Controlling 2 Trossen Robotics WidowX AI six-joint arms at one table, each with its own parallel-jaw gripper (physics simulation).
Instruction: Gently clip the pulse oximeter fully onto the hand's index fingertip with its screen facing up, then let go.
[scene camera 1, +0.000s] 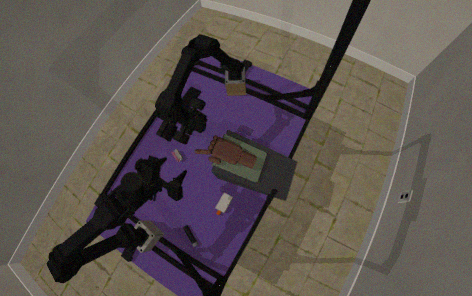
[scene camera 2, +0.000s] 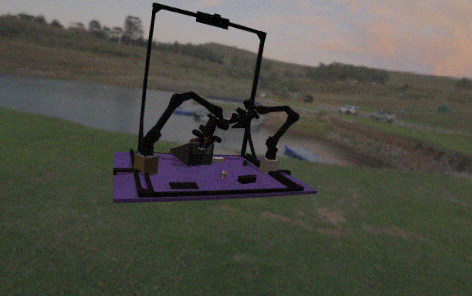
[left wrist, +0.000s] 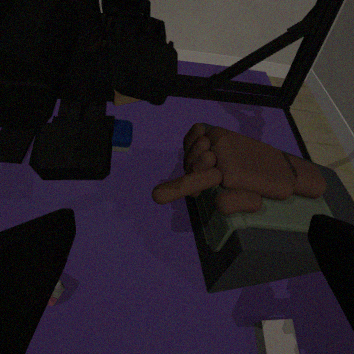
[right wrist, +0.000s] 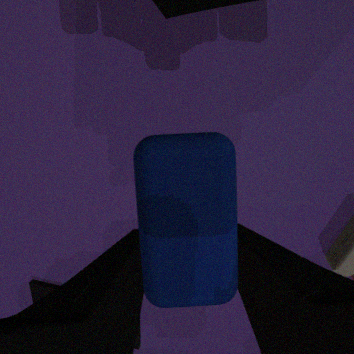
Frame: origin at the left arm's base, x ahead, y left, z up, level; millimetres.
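Where they show: left gripper, fingertip midpoint: (scene camera 1: 176, 164) (left wrist: 194, 223); right gripper, fingertip midpoint: (scene camera 2: 202, 148) (right wrist: 186, 236); left arm's base at its link origin: (scene camera 1: 140, 236) (scene camera 2: 270, 158); right arm's base at its link origin: (scene camera 1: 235, 75) (scene camera 2: 146, 154).
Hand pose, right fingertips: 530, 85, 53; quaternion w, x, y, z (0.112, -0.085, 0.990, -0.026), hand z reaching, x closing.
Note:
Each offset is from my right fingertips to the top centre of the thing, as dx, dy, dz. "spot": to the spot under its first point.
A brown model hand (scene camera 1: 229, 151) (left wrist: 246, 165) lies on a green pad @[spot: -25, -306, -49] (scene camera 1: 252, 173) on a dark block @[spot: +46, -408, -111] (scene camera 1: 280, 176), with its index finger (scene camera 1: 202, 151) (left wrist: 168, 189) pointing out over the purple mat. My right gripper (scene camera 1: 173, 135) (right wrist: 186, 236) (scene camera 2: 205, 141) is shut on the blue pulse oximeter @[+1, -11, +25] (right wrist: 187, 218) (left wrist: 121, 133) and holds it above the mat. The oximeter is to the left of the fingertip and apart from it, and it is hidden in scene camera 1. My left gripper (scene camera 1: 171, 168) (scene camera 2: 238, 117) is open and empty, hovering in front of the hand.
A small pink and grey piece @[spot: -151, +46, -127] (scene camera 1: 177, 155) (left wrist: 56, 293) (right wrist: 341, 242) lies on the mat near the fingertip. A white box with an orange end @[-202, -272, -130] (scene camera 1: 223, 203) (left wrist: 279, 333) and a black cylinder @[-404, -239, -131] (scene camera 1: 191, 235) lie farther off. A black frame (scene camera 1: 337, 53) borders the mat.

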